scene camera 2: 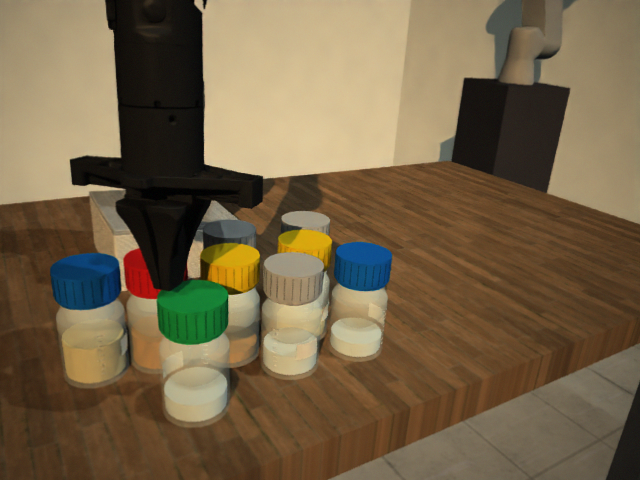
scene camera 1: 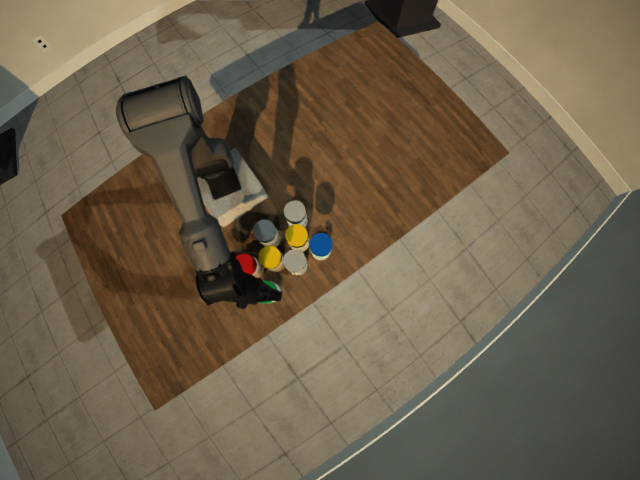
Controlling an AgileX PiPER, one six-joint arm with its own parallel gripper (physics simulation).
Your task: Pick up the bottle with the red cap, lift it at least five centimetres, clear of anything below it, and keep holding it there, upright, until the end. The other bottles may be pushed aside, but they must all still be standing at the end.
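The bottle with the red cap stands upright on the wooden table, partly hidden by the fingers in the scene camera 2 view. My gripper is shut and empty, its fingers together and pointing down. The fingertips are at cap height, in front of the red cap and just behind the green-capped bottle as seen by scene camera 2. Whether they touch either bottle cannot be told. A blue-capped bottle stands left of the red-capped one and is hidden in the scene camera 1 view.
Two yellow-capped bottles, several grey-capped bottles and another blue-capped bottle stand upright to the right and behind. A pale block lies behind the group. The table edge is in front.
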